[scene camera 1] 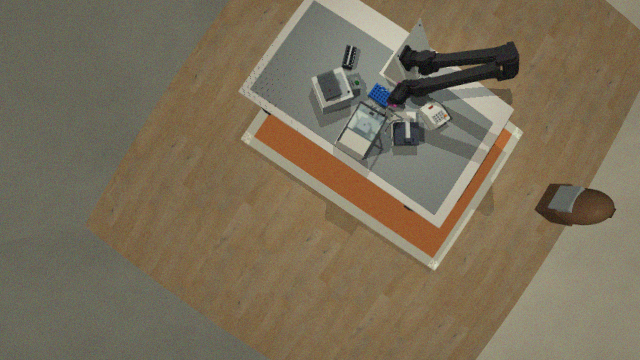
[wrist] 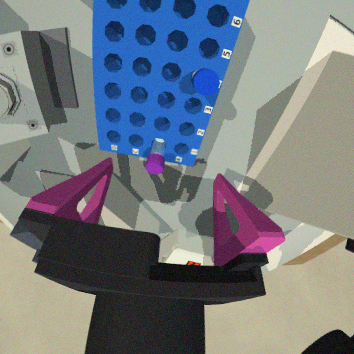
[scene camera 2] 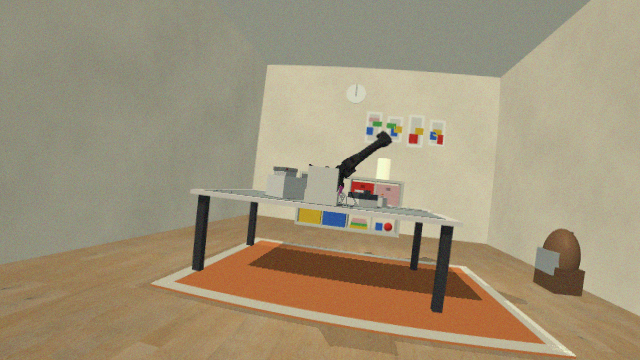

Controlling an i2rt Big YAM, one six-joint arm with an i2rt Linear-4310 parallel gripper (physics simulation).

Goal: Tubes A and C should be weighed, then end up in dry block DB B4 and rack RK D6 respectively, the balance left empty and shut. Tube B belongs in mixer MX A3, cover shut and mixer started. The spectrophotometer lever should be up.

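Seen in the pictures: gripper, between the fingertips: [wrist: 164, 170]; arm's base, origin of its link: [scene camera 1: 406, 58].
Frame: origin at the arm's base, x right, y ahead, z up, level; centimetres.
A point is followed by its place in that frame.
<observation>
My gripper [scene camera 1: 393, 104] @(y 19.3, x -5.2, z -10.4 cm) [scene camera 2: 341, 190] @(y 19.3, x -5.2, z -10.4 cm) [wrist: 164, 170] @(y 19.3, x -5.2, z -10.4 cm) is open, its magenta fingers apart around and above the near edge of the blue rack [scene camera 1: 379, 94] @(y 20.8, x 2.9, z -11.3 cm) [wrist: 127, 80] @(y 22.2, x 2.0, z -11.0 cm). A purple-capped tube [wrist: 155, 162] @(y 19.9, x -2.8, z -8.5 cm) stands in the rack's row 1, second column from the A side, between the fingertips in the wrist view but not gripped. A blue-capped tube [wrist: 206, 81] @(y 17.4, x 3.0, z -8.6 cm) stands in column A, row 4. Tube letters are not readable. A glass-topped box [scene camera 1: 365, 123] @(y 46.0, x 2.8, z 6.9 cm), a white-grey machine with a dark lid [scene camera 1: 330, 86] @(y 37.3, x 28.1, z 5.0 cm) and a dark device with a pale bar [scene camera 1: 406, 134] @(y 36.4, x -21.1, z -4.2 cm) stand nearby.
A white keypad device [scene camera 1: 435, 114] @(y 16.3, x -31.2, z -6.8 cm) stands right of the rack. A tall pale panel [scene camera 1: 419, 37] [scene camera 2: 322, 185] rises beside the arm. A small black rack-like block [scene camera 1: 349, 56] @(y 10.4, x 29.5, z -9.0 cm) lies further back. In the wrist view, a beige box [wrist: 310, 145] @(y 7.3, x -0.5, z -10.5 cm) is at right and a grey housing [wrist: 22, 105] @(y 29.2, x 1.2, z -8.5 cm) at left.
</observation>
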